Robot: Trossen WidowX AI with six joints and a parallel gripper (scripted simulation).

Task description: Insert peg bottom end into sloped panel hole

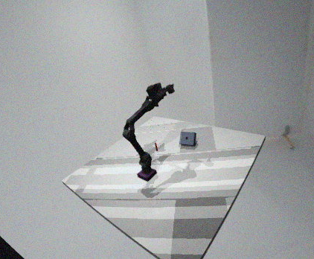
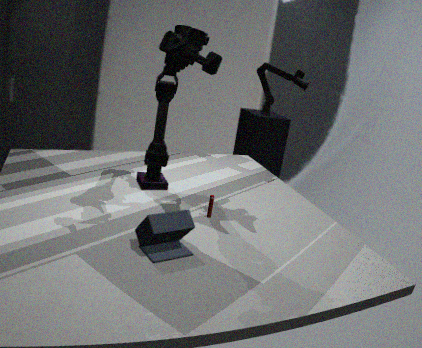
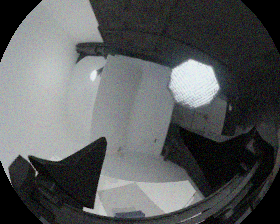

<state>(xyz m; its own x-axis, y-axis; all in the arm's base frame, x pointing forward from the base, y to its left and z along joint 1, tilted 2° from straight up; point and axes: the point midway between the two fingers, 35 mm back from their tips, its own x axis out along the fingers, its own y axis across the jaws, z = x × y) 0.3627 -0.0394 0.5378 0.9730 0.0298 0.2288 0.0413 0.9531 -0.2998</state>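
Now: gripper tip 13 cm past the red peg, 16 cm to the right of it and 51 cm above it. Also, from my gripper tip: sloped grey panel 6 cm ahead, 6 cm to the right, 50 cm below.
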